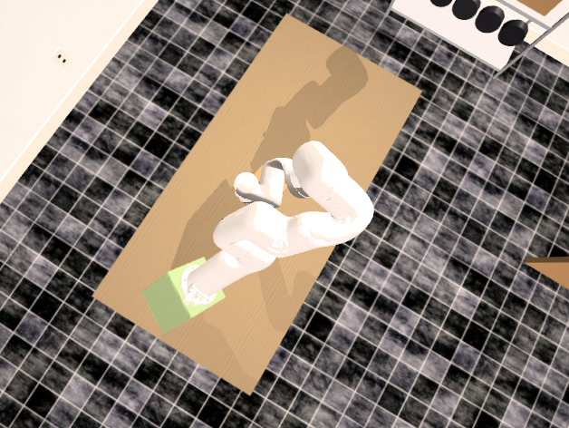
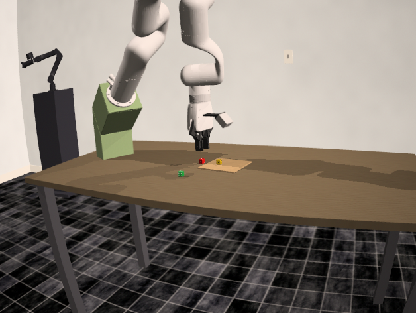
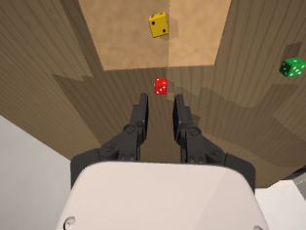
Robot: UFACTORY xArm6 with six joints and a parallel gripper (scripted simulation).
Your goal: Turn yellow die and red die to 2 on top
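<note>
The red die lies 10 mm behind my hand and 60 mm below it. The rest, counted from my hand: green die 30 mm behind, 160 mm to the right, 60 mm below; tan mat 90 mm ahead, 20 mm to the right, 70 mm below; yellow die 60 mm ahead, 20 mm to the right, 60 mm below.
</note>
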